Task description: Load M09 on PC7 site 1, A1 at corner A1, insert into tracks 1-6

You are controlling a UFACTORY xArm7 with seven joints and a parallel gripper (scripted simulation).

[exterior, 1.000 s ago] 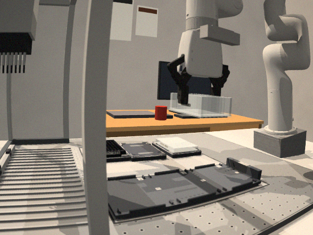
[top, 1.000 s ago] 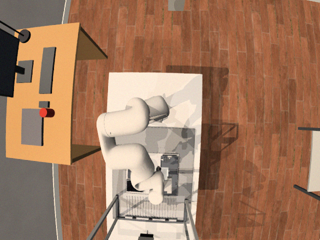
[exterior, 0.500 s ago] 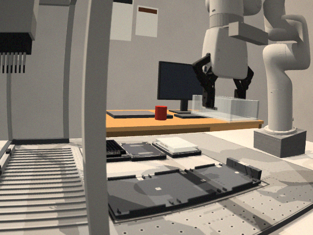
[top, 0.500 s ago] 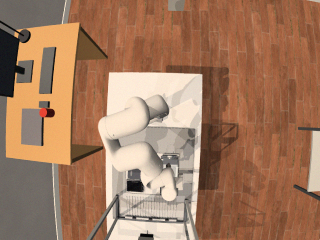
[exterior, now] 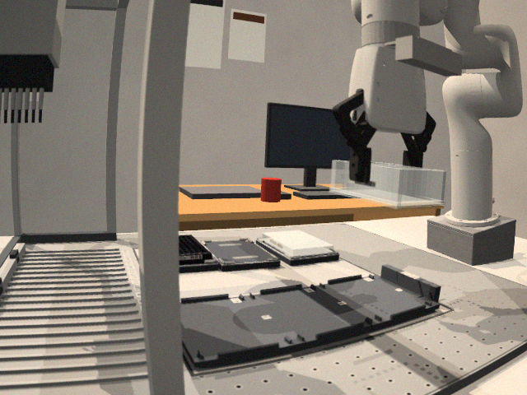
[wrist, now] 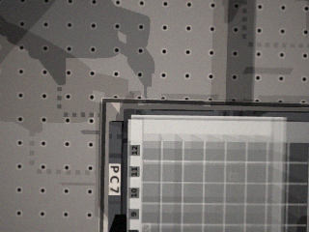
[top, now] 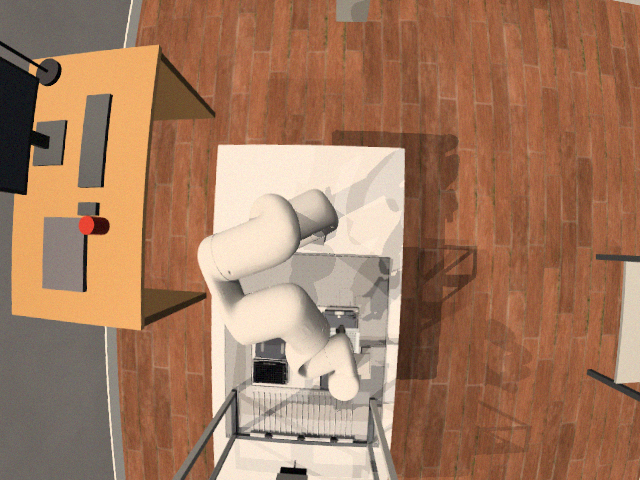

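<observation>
Now: hand 150 mm above the dark plate carrier PC7, 100 mm short of it and 20 mm to the left of it. Round my hand: clear deep-well block M09: 10 mm below; then nest S2: 270 mm to the right, 160 mm below, 40 mm ahead; then grey frame post: 320 mm ahead, 100 mm to the left, 80 mm above.
</observation>
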